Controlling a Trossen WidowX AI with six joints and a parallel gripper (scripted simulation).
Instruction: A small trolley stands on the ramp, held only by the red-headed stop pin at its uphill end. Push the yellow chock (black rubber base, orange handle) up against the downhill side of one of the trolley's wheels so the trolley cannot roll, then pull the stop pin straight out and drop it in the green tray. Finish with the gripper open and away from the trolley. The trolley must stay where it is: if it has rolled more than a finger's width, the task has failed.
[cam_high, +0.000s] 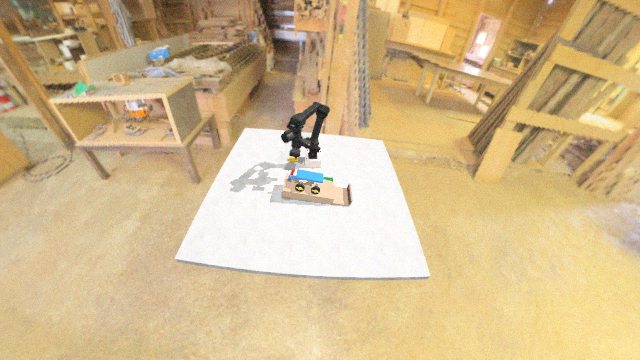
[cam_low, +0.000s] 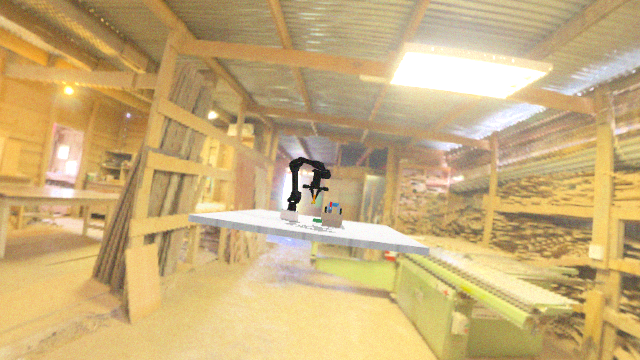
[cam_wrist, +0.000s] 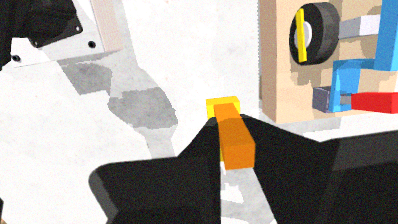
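Right now my gripper tip is 120 mm short of the red-headed stop pin, 40 mm above it and 30 mm to the left of it. Also, from my gripper tip: ramp (160 mm ahead, 120 mm below, 80 mm to the left); yellow chock (20 mm to the right, 10 mm below); blue trolley (160 mm ahead, 70 mm to the left, 60 mm below).
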